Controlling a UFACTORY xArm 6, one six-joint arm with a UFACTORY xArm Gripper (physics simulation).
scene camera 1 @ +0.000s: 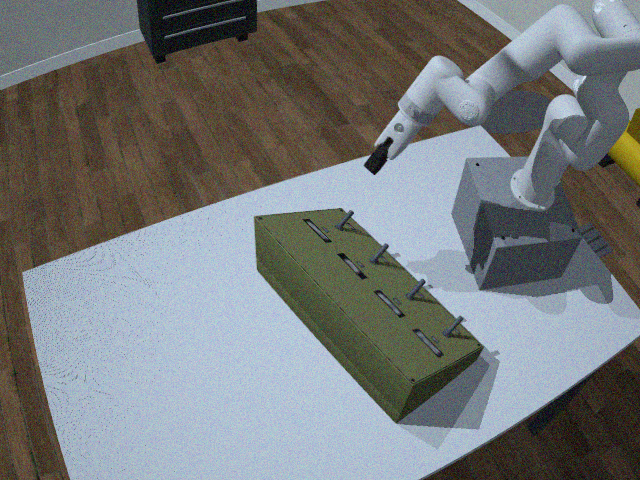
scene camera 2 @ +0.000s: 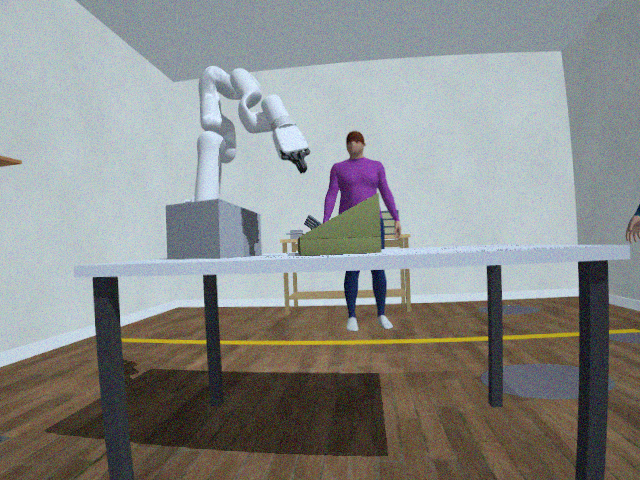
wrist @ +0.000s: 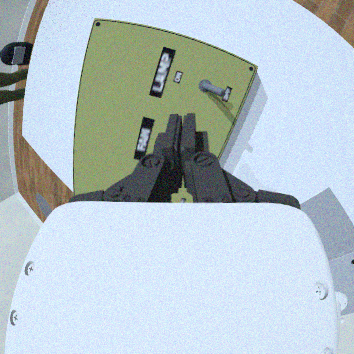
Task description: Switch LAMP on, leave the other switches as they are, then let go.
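Where they show: gripper, between the fingertips: (scene camera 1: 370, 169) (scene camera 2: 304, 171) (wrist: 184, 132); arm's base, origin of its link: (scene camera 1: 532, 190) (scene camera 2: 205, 209).
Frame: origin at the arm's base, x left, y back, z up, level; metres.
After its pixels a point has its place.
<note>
The olive switch panel (scene camera 1: 330, 289) {x -0.034, y -0.586, z -0.008 m} (scene camera 2: 356, 227) {x -0.276, y -0.546, z -0.106 m} (wrist: 110, 100) {x -0.140, y -0.555, z -0.028 m} is a sloped box on the white table. The LAMP switch is a grey lever (scene camera 1: 345, 220) {x -0.210, y -0.420, z -0.072 m} (wrist: 213, 88) {x -0.215, y -0.413, z -0.063 m} at the panel's far end in scene camera 1, and it leans toward its OFF label (wrist: 227, 93) {x -0.216, y -0.397, z -0.111 m}. Its ON label (wrist: 178, 77) {x -0.209, y -0.473, z -0.072 m} is on the opposite side, beside the LAMP nameplate (wrist: 162, 72) {x -0.208, y -0.496, z -0.060 m}. My gripper (scene camera 1: 370, 167) {x -0.185, y -0.390, z 0.092 m} (scene camera 2: 302, 169) {x -0.185, y -0.390, z 0.092 m} (wrist: 184, 132) {x -0.185, y -0.390, z 0.092 m} is shut with nothing between the fingers. It hangs above the panel's far end, apart from the levers. The fingers hide the FAN lever in the wrist view.
The other levers (scene camera 1: 379, 254) {x -0.090, y -0.414, z -0.072 m} (scene camera 1: 416, 289) {x 0.028, y -0.405, z -0.071 m} (scene camera 1: 453, 326) {x 0.147, y -0.397, z -0.071 m} stand in a row along the panel's robot-side edge, leaning the same way as LAMP's. The FAN nameplate (wrist: 144, 138) {x -0.092, y -0.488, z -0.060 m} is left of the fingers. The grey base box (scene camera 1: 527, 263) {x 0.114, y -0.100, z -0.100 m} (scene camera 2: 193, 229) {x -0.114, y 0.013, z -0.082 m} stands beside the panel. A person (scene camera 2: 356, 180) stands behind the table.
</note>
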